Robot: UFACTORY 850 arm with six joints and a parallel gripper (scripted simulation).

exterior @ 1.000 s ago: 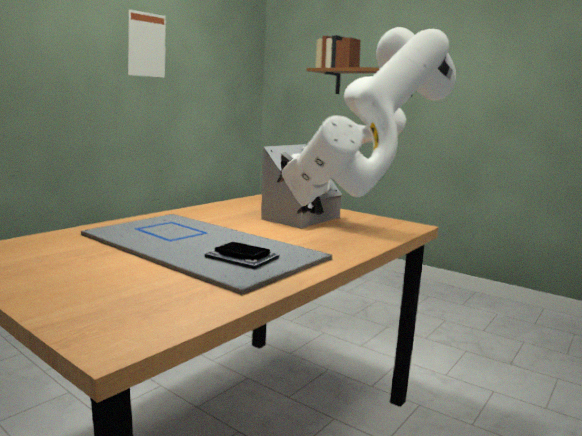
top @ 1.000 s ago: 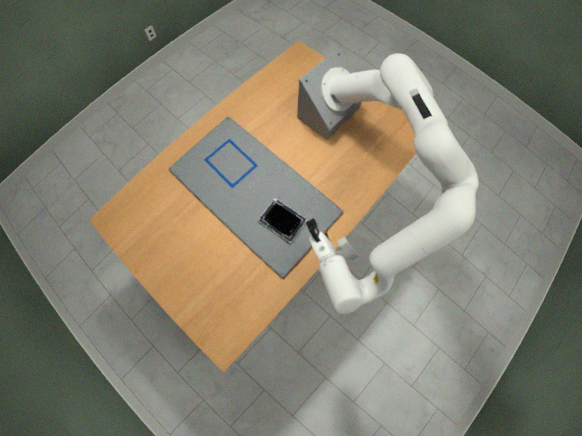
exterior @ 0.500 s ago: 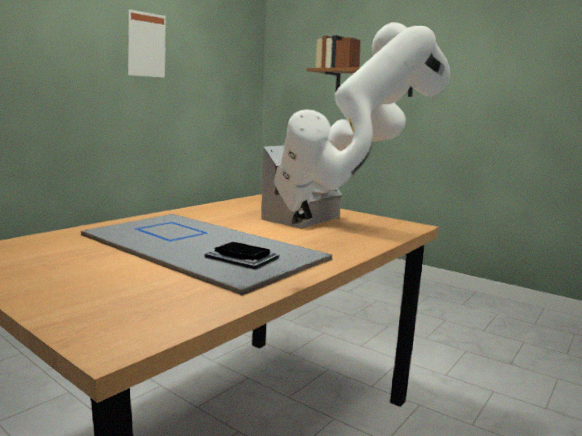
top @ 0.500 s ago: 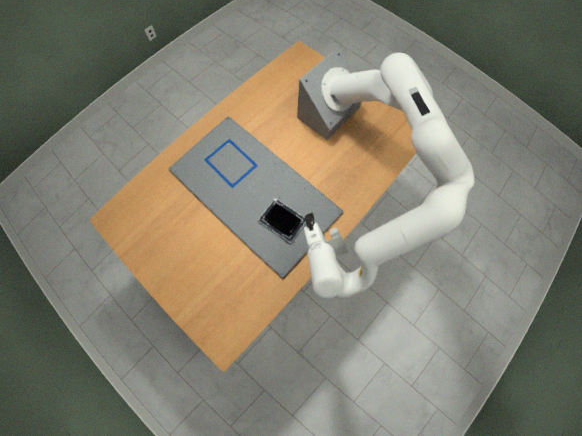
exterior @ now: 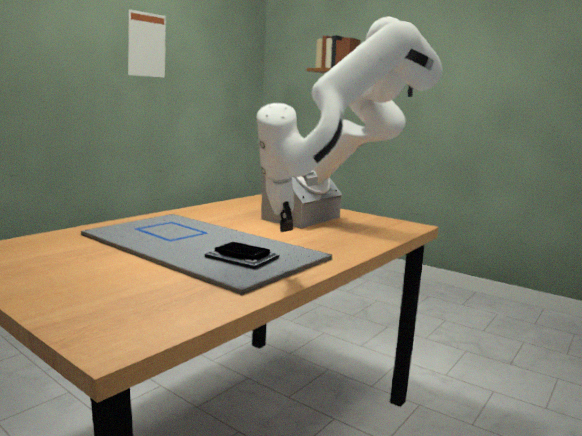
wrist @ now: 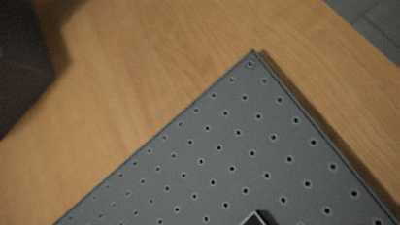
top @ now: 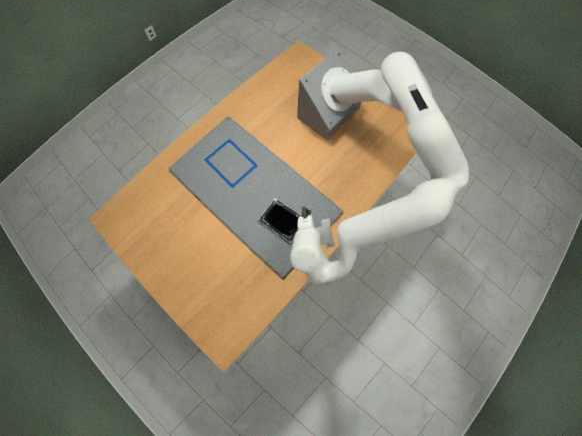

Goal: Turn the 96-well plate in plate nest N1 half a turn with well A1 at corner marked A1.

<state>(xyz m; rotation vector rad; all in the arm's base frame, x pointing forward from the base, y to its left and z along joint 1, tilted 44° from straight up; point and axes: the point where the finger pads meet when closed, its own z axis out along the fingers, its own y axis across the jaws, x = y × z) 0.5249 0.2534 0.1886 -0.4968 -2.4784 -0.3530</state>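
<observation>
Now: the 96-well plate 11 cm below my hand, 10 cm to the right of it and 3 cm ahead of it. From my hand the other things lie so: plate nest N1 (12 cm below, 10 cm to the right, 3 cm ahead).
</observation>
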